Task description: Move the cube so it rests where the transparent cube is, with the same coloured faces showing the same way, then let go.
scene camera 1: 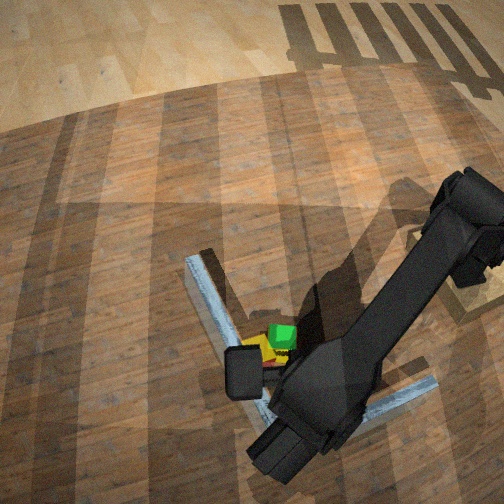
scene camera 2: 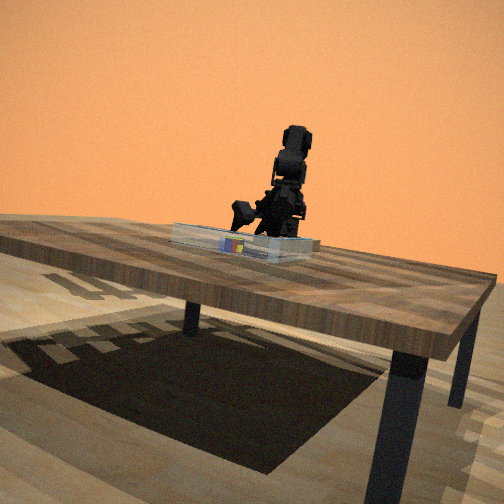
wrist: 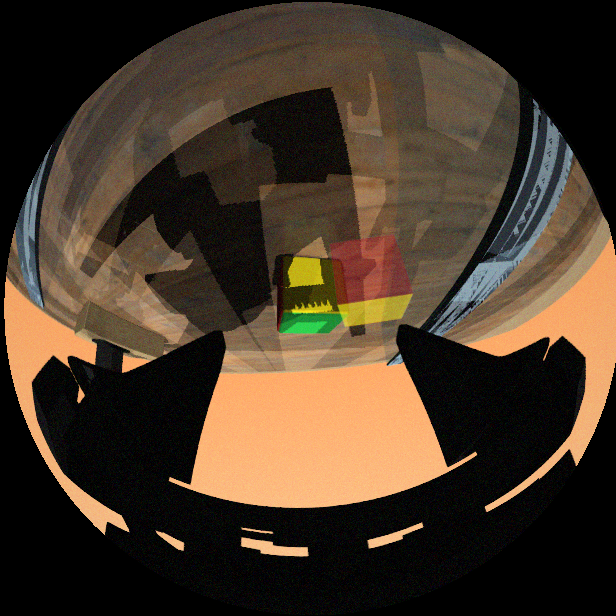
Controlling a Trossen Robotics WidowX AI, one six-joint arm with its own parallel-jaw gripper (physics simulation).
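The cube (scene camera 1: 280, 338) shows a green top face and a yellow side; it lies in the corner of the L-shaped grey rail (scene camera 1: 212, 305). In the wrist view the cube (wrist: 308, 293) shows yellow and green faces and overlaps the transparent cube (wrist: 372, 282), which shows red above and yellow below. My gripper (wrist: 310, 355) is open, its fingers spread wide on either side, with the cube apart from both fingers. One finger (scene camera 1: 241, 372) shows left of the cube in scene camera 1. In scene camera 2 the cube (scene camera 2: 235, 244) is small beside the arm (scene camera 2: 283, 190).
The grey rail's second leg (scene camera 1: 405, 395) runs right under the arm. The arm's base (scene camera 1: 470, 285) sits at the right on a tan block. The table edge (scene camera 2: 300, 305) is near in scene camera 2.
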